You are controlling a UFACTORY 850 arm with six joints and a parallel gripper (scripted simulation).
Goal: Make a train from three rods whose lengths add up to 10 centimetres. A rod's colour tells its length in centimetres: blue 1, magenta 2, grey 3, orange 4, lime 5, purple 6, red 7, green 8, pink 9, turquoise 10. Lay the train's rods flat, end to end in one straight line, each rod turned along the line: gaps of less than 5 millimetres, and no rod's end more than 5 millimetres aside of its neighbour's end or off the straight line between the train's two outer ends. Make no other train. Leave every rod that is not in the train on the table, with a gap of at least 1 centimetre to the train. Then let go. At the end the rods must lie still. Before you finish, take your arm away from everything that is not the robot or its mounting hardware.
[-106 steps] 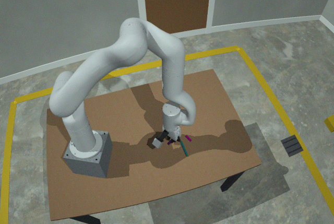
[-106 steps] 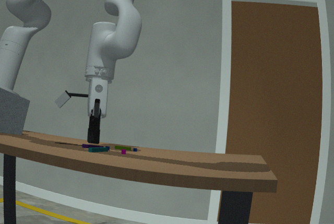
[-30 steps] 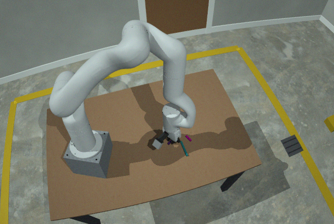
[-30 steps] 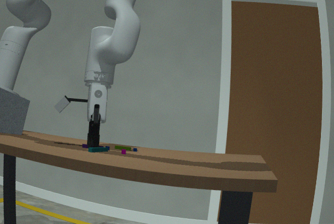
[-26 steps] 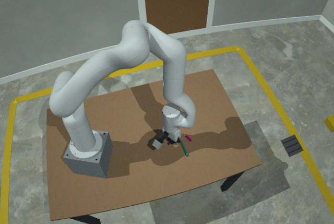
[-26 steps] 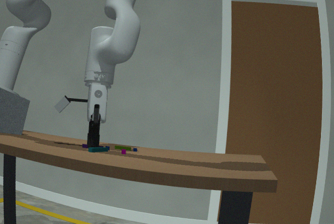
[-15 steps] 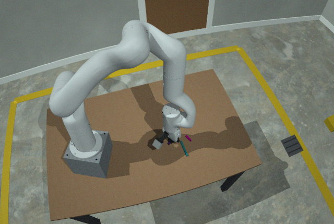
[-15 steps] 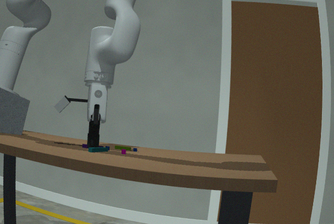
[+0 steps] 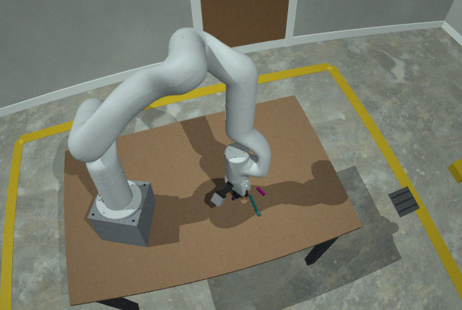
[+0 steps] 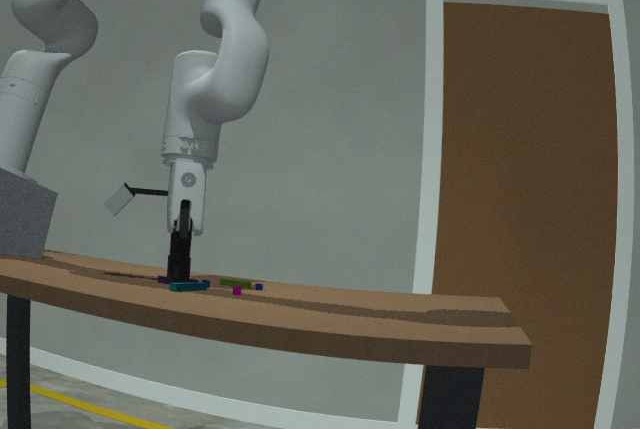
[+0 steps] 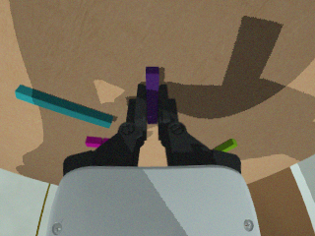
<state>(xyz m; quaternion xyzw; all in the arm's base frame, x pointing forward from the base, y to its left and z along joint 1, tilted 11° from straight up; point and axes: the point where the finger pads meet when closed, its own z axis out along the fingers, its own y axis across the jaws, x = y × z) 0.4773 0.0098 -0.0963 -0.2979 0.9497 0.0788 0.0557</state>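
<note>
The turquoise rod lies 7 cm to the right of my hand, 6 cm ahead of it and 2 cm below it. Also, from my hand: lime rod: 14 cm to the left, 2 cm below, 2 cm ahead; then purple rod: 2 cm below.
</note>
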